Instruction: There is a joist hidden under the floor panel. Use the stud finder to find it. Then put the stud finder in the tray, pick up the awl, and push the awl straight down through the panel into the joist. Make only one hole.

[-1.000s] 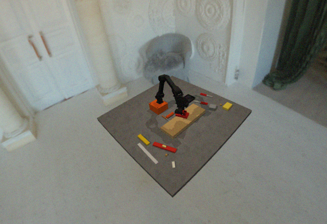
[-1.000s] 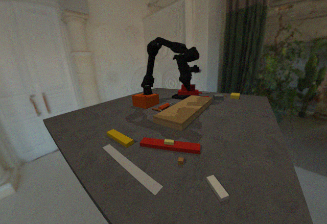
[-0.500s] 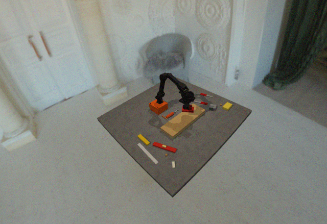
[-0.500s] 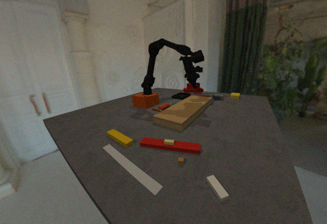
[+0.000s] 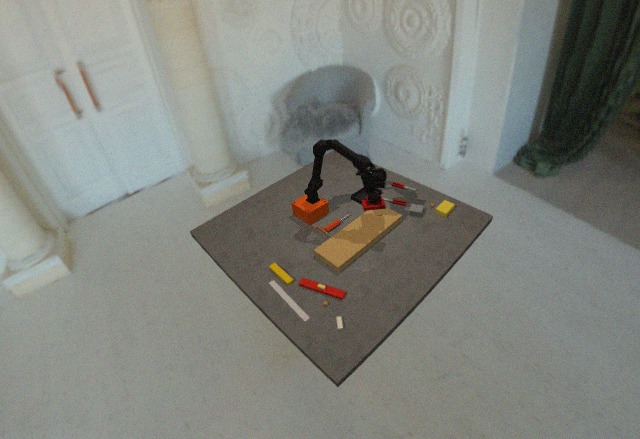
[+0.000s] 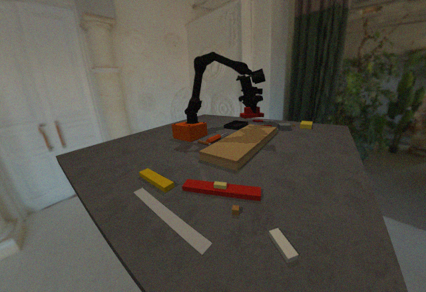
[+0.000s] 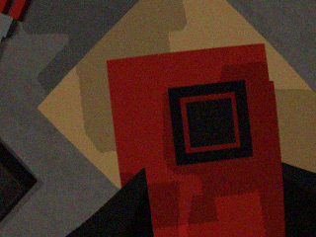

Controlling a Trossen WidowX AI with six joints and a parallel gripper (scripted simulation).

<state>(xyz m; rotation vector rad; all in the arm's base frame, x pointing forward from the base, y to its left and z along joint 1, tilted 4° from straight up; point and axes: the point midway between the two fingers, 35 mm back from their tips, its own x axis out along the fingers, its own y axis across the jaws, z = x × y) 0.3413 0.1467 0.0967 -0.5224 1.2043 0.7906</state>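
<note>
Now: the black tray 200 mm behind my gripper tip, 150 mm to the left of it and 130 mm below it. Round my gripper tip: grey block 220 mm to the left, 140 mm ahead, 120 mm below; red stud finder 20 mm above, 10 mm to the left; orange-handled awl 150 mm behind, 130 mm to the right, 130 mm below.
</note>
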